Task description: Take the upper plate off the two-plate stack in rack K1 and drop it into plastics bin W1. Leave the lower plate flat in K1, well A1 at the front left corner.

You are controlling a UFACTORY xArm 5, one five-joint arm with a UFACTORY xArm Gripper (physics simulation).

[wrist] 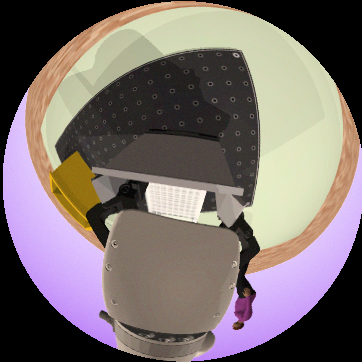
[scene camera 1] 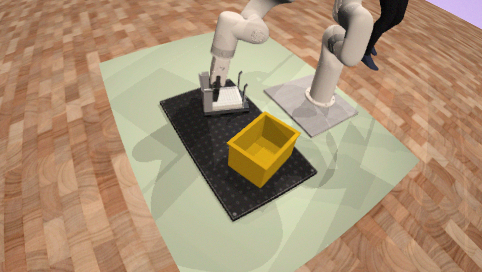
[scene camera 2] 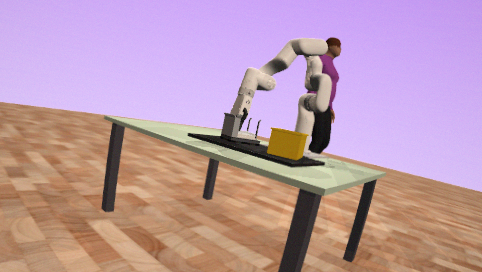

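Pixels of known places: arm's base at its link origin: [scene camera 1: 319, 97].
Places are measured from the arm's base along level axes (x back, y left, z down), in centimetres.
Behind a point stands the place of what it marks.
Note:
The rack K1 [scene camera 1: 207, 100] {z -7.6, x -43.1, y -16.4 cm} [scene camera 2: 230, 127] {z -6.3, x -43.0, y -19.1 cm} [wrist: 182, 156] {z -8.1, x -41.5, y -22.0 cm} has a tall grey wall on one side and thin dark posts opposite. White plates [scene camera 1: 230, 97] {z -5.5, x -34.5, y -15.2 cm} [wrist: 176, 201] {z -5.4, x -34.2, y -17.7 cm} lie flat in it; the seam between upper and lower plate cannot be made out. My gripper [scene camera 1: 217, 92] {z -5.5, x -38.0, y -20.8 cm} [scene camera 2: 243, 121] [wrist: 187, 174] {z -5.5, x -38.0, y -20.8 cm} is open, low inside the rack beside the grey wall, with its black fingers apart on either side of the plates in the wrist view. The fingertips are partly hidden. The yellow bin W1 [scene camera 1: 260, 169] {z -8.3, x -48.4, y 13.7 cm} [scene camera 2: 287, 144] {z -5.3, x -49.0, y 10.5 cm} [wrist: 76, 184] {z -6.1, x -43.6, y 2.3 cm} stands upright, apart from the rack; no white plate shows inside it.
Rack and bin stand on a black perforated board [scene camera 1: 195, 142] {z -0.3, x -52.9, y -9.4 cm} [scene camera 2: 305, 162] {z -0.1, x -46.4, y 18.1 cm} [wrist: 187, 90] {z -0.3, x -47.2, y -24.0 cm} on the pale green table [scene camera 1: 135, 105] {z 1.0, x -60.8, y -39.5 cm} [scene camera 2: 165, 134] {z 1.0, x -66.5, y -34.3 cm}. The grey wall and the posts [scene camera 1: 239, 79] {z -8.8, x -28.3, y -18.1 cm} [scene camera 2: 258, 128] {z -8.1, x -31.9, y -11.1 cm} rise above the plates. The arm's base stands on a grey pad [scene camera 1: 310, 122] {z 0.0, x -15.2, y 6.8 cm}. A person [scene camera 2: 327, 127] stands behind.

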